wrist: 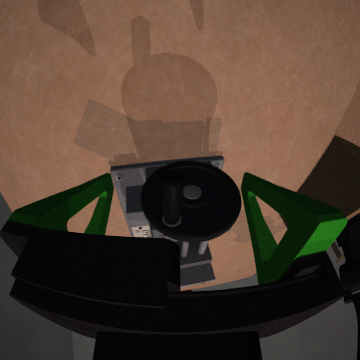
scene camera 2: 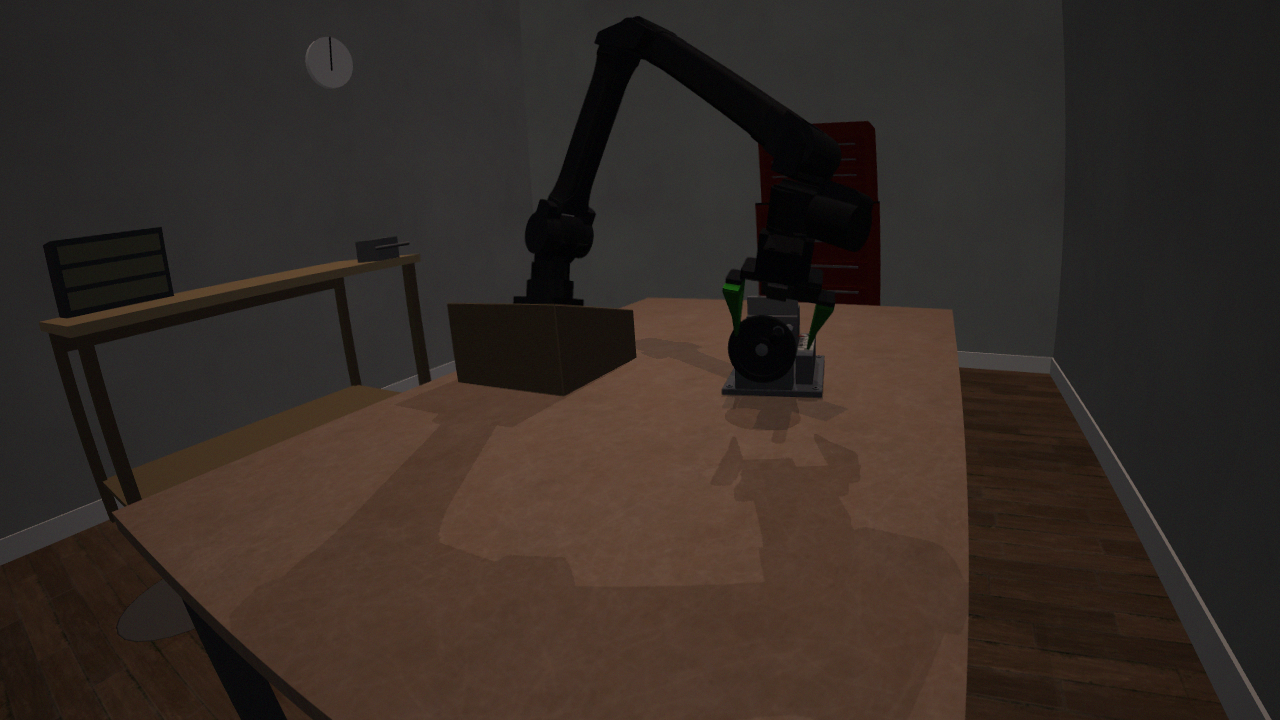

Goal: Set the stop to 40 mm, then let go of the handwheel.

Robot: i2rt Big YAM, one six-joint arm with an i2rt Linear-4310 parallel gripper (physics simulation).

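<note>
The black handwheel is on the front of the grey stop fixture, whose base plate lies on the table. Its crank handle points up toward the wrist camera, left of the hub. A small white scale shows partly beside the wheel; its marks are too small to read, so the stop's setting cannot be told. Metal rods run behind the wheel to a grey block. My gripper is open, with its green fingers on either side of the handwheel and apart from it.
A brown open box stands on the table toward the arm's base. A wooden shelf bench stands on the left, with a dark drawer unit on it. A red cabinet stands behind the table.
</note>
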